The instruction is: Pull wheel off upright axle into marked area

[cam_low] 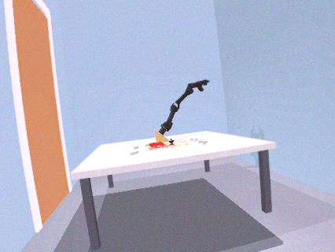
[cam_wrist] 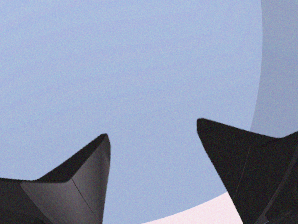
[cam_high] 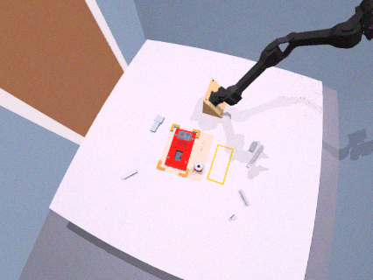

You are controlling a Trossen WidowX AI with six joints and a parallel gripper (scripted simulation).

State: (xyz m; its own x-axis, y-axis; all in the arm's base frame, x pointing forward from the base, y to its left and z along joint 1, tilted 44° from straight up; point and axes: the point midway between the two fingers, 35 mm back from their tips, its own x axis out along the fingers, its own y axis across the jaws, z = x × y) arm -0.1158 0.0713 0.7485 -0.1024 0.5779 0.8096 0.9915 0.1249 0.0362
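My gripper tip is now 580 mm to the left of the wheel, 530 mm above it and 470 mm short of it.
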